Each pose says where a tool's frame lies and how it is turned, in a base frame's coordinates. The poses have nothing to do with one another.
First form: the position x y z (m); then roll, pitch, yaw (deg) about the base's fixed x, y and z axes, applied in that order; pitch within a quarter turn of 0, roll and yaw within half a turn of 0.
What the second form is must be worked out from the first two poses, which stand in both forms.
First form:
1: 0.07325 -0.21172 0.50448 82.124 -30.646 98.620
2: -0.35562 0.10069 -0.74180 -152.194 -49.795 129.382
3: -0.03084 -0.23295 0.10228 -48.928 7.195 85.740
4: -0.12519 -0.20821 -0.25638 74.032 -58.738 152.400
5: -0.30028 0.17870 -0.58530 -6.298 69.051 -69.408
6: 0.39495 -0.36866 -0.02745 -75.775 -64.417 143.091
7: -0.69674 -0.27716 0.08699 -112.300 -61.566 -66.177
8: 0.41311 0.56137 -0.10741 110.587 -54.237 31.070
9: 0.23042 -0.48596 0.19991 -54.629 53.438 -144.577
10: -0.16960 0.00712 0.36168 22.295 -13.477 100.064
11: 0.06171 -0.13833 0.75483 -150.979 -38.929 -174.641
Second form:
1: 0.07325 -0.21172 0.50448 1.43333 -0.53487 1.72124
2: -0.35562 0.10069 -0.74180 -2.65629 -0.86909 2.25814
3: -0.03084 -0.23295 0.10228 -0.85395 0.12558 1.49645
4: -0.12519 -0.20821 -0.25638 1.29210 -1.02517 2.65988
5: -0.30028 0.17870 -0.58530 -0.10992 1.20517 -1.21140
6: 0.39495 -0.36866 -0.02745 -1.32252 -1.12429 2.49741
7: -0.69674 -0.27716 0.08699 -1.96000 -1.07453 -1.15501
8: 0.41311 0.56137 -0.10741 1.93011 -0.94661 0.54227
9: 0.23042 -0.48596 0.19991 -0.95346 0.93267 -2.52334
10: -0.16960 0.00712 0.36168 0.38912 -0.23522 1.74645
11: 0.06171 -0.13833 0.75483 -2.63508 -0.67944 -3.04806
